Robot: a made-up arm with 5 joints. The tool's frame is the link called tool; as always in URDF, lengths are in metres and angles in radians.
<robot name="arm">
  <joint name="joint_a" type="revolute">
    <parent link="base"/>
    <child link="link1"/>
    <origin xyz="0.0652 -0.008 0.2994"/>
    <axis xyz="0 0 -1"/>
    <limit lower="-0.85" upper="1.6" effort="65" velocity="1"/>
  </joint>
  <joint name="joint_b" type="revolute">
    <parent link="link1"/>
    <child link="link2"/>
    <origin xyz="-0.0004 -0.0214 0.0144"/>
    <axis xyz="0 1 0"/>
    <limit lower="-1.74" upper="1.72" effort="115" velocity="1.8"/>
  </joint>
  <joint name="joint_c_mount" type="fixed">
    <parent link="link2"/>
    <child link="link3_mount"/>
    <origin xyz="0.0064 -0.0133 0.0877"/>
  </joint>
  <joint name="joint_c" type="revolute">
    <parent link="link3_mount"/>
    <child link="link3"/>
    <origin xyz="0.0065 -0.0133 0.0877"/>
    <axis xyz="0 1 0"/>
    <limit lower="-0.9" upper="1.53" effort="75" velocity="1.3"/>
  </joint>
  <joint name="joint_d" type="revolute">
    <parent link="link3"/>
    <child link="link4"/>
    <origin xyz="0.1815 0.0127 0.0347"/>
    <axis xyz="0 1 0"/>
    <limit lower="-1.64" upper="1.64" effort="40" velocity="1.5"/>
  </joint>
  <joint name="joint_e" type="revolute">
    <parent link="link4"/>
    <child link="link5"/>
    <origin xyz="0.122 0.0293 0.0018"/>
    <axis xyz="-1 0 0"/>
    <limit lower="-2.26" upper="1.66" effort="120" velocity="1.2"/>
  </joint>
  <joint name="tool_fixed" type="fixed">
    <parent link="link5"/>
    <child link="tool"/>
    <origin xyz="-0.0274 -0.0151 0.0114" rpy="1.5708 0 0"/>
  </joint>
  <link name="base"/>
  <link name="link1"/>
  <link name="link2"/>
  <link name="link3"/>
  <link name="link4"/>
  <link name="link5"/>
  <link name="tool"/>
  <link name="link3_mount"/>
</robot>
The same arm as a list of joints. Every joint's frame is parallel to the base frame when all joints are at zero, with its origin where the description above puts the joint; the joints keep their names.
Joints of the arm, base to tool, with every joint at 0 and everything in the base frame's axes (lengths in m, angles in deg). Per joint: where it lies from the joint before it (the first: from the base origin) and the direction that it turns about. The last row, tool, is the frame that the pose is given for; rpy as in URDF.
joint_a: xyz 0.0652 -0.008 0.2994 axis 0 0 -1
joint_b: xyz -0.0004 -0.0214 0.0144 axis 0 1 0
joint_c: xyz 0.0129 -0.0266 0.1754 axis 0 1 0
joint_d: xyz 0.1815 0.0127 0.0347 axis 0 1 0
joint_e: xyz 0.122 0.0293 0.0018 axis -1 0 0
tool: xyz -0.0274 -0.0151 0.0114 rpy 90 0 0
Joint limits (deg, base to tool): -48.7..91.67 -99.69..98.55 -51.57..87.66 -93.97..93.97 -129.49..95.11

